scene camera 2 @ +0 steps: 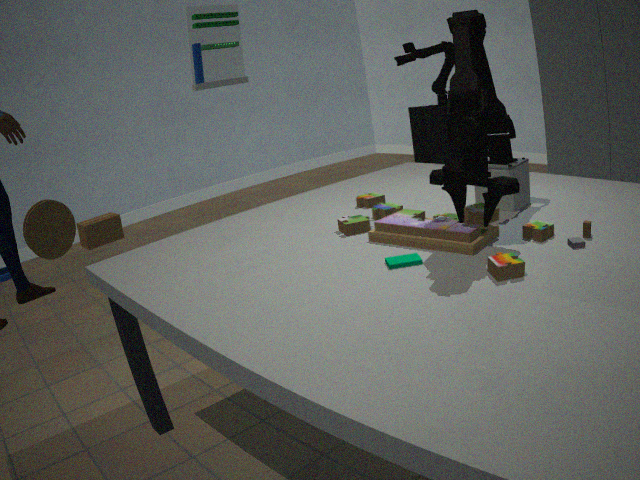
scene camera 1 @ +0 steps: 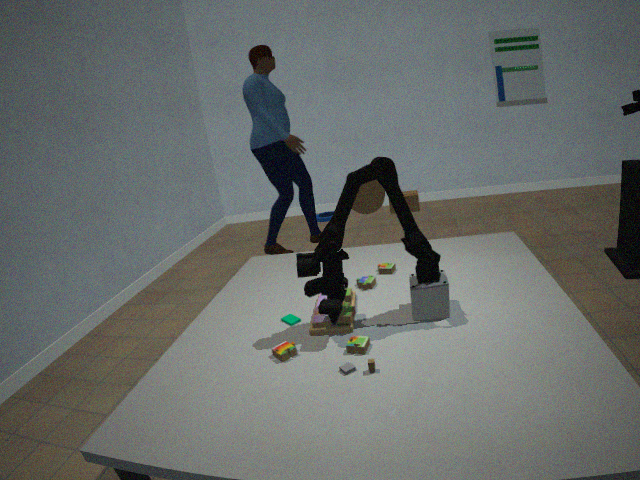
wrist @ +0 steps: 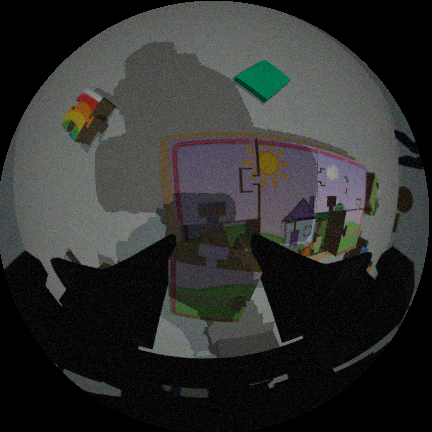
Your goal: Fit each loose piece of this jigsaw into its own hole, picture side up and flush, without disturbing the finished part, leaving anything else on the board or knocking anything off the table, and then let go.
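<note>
My gripper (scene camera 2: 474, 223) (wrist: 213, 239) is shut on a thick jigsaw piece (scene camera 2: 481, 211) (wrist: 210, 300) with dusky sky and green grass, picture side up. It holds the piece over the corner of the wooden board (scene camera 1: 330, 331) (scene camera 2: 413, 240) (wrist: 165, 175) nearest the rainbow piece. In the wrist view the piece covers part of that end, so its height and fit cannot be told. The finished part (wrist: 290, 190) shows purple sky, a sun and a house. A dark gap (wrist: 336, 230) shows right of the house. A green-topped piece (scene camera 2: 353, 225) (wrist: 372, 193) lies off the board's far end.
A rainbow piece (scene camera 1: 284, 351) (scene camera 2: 506, 267) (wrist: 85, 117), a green-red piece (scene camera 1: 357, 345) (scene camera 2: 538, 231), a blue-green piece (scene camera 1: 366, 282) (scene camera 2: 387, 210), another piece (scene camera 1: 386, 268) (scene camera 2: 370, 200), a green tile (scene camera 1: 290, 319) (scene camera 2: 403, 260) (wrist: 262, 80), a grey tile (scene camera 1: 347, 368) (scene camera 2: 576, 242) and a small brown block (scene camera 1: 371, 365) (scene camera 2: 587, 228) surround the board.
</note>
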